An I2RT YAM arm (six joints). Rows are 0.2 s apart.
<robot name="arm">
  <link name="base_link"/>
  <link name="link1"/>
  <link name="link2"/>
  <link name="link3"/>
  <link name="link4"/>
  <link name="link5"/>
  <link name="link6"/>
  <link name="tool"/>
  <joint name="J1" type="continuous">
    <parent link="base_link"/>
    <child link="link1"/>
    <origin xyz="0 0 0.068" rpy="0 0 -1.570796"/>
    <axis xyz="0 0 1"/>
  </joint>
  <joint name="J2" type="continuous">
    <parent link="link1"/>
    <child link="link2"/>
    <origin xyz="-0.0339 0.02 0.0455" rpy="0 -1.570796 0"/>
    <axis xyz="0 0 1"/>
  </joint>
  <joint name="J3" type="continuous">
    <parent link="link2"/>
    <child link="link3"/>
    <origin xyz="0 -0.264 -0.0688" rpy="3.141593 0 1.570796"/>
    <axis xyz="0 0 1"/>
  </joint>
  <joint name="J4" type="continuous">
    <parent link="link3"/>
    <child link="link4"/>
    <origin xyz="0.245 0.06 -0.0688" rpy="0 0 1.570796"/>
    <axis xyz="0 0 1"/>
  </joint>
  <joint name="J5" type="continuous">
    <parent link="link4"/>
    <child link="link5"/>
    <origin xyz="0.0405 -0.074 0.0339" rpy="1.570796 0 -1.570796"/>
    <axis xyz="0 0 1"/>
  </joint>
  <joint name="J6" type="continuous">
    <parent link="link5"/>
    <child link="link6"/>
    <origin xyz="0.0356 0 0.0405" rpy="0 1.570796 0"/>
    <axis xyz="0 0 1"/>
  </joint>
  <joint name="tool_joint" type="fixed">
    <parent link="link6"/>
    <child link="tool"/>
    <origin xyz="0 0 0" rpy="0 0 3.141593"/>
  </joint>
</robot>
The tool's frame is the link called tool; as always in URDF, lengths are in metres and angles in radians. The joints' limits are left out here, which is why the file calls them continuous.
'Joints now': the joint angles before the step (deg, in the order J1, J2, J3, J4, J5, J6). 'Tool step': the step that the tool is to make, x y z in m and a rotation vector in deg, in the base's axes. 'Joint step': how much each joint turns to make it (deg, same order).
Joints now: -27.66, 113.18, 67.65, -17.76, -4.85, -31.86
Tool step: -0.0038, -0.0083, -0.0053, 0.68, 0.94, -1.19
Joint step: -1.37, 0.97, 0.29, -0.48, -0.21, -0.09
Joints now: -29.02, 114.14, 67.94, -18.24, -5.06, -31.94
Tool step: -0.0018, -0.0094, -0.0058, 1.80, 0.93, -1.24
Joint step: -1.43, 1.63, 1.26, -1.31, -1.08, 0.29
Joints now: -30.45, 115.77, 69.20, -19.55, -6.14, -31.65
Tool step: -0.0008, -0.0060, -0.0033, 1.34, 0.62, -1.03
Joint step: -0.88, 1.10, 1.04, -1.11, -0.70, 0.47
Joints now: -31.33, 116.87, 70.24, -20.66, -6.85, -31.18
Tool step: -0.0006, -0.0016, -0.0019, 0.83, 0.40, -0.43
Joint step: -0.28, 0.46, 0.34, -0.62, -0.40, 0.33
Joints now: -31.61, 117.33, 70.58, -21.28, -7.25, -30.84
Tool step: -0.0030, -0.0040, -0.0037, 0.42, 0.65, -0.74
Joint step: -0.73, 0.54, -0.01, -0.23, -0.01, 0.02
